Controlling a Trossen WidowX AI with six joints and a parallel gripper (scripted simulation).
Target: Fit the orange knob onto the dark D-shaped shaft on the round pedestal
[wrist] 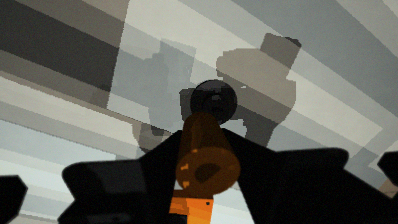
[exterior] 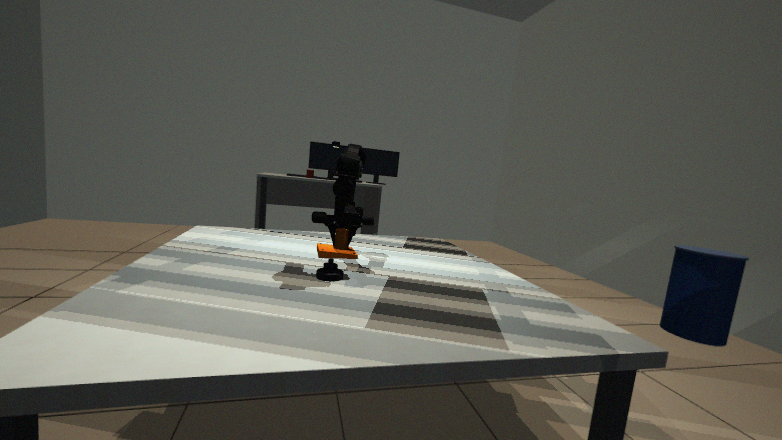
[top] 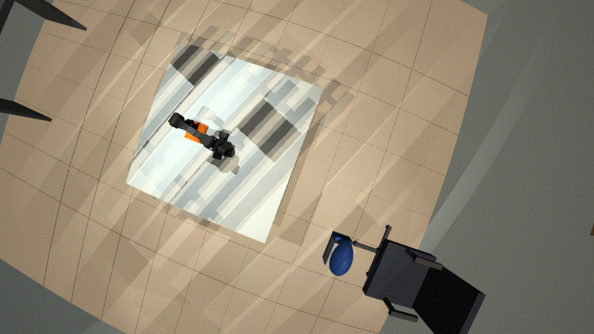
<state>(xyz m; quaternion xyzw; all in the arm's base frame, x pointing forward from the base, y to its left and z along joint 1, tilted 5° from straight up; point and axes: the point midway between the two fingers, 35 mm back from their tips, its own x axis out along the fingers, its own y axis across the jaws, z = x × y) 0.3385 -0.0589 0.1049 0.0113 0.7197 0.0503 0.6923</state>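
My gripper tip is 1 cm short of the round dark pedestal, 3 cm to the left of it and 7 cm above it. Round my gripper tip: orange knob (2 cm above).
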